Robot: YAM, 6 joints.
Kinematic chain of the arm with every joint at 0, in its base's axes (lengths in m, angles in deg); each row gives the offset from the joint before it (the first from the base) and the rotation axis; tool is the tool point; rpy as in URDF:
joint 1: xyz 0 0 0.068 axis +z
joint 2: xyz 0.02 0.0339 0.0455 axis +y
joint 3: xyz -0.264 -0.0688 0 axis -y
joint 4: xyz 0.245 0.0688 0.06 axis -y
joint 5: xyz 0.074 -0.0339 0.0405 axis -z
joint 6: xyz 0.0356 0 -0.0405 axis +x
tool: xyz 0 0 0 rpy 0 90 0
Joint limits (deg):
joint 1: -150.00..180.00
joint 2: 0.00..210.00
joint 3: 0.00..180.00
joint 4: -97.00..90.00
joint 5: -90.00..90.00
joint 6: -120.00..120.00
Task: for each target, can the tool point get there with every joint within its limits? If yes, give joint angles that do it. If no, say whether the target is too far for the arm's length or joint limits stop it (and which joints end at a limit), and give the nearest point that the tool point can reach.
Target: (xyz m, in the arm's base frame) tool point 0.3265 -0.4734 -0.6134
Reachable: no: too far | nearest point 0.2400 -0.3480 -0.3357 | short by 0.317 m
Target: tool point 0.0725 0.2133 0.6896
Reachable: yes | joints 69.02 97.66 150.59 -3.19 -14.11 15.49
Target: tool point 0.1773 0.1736 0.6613
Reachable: yes | joints 39.77 116.01 158.92 62.25 -34.23 -96.20
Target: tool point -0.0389 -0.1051 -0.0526
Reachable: yes | joints -110.80 160.13 45.64 -61.32 -1.55 8.14
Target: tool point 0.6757 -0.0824 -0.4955
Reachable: no: too far | nearest point 0.4879 -0.0595 -0.2867 | short by 0.282 m
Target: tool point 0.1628 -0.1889 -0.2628
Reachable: yes | joints -55.31 189.00 69.87 49.51 -47.87 5.78
